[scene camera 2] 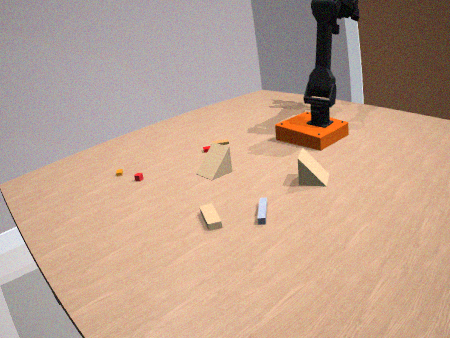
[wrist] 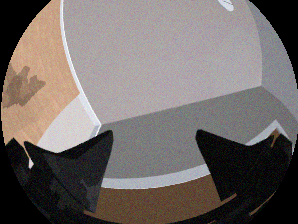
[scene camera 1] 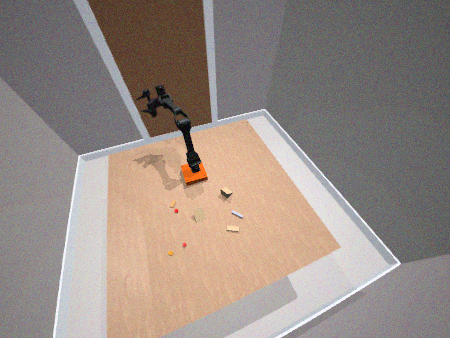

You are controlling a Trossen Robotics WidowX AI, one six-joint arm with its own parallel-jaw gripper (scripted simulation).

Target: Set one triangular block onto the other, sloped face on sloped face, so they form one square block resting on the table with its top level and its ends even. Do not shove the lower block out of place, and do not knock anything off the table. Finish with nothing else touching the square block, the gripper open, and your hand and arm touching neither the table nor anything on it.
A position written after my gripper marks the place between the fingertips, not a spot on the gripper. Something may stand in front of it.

Observation:
My gripper (wrist: 156,135) is open, holding nothing. I also see a tan triangular block (scene camera 2: 217,162) and a tan triangular block (scene camera 2: 310,172).

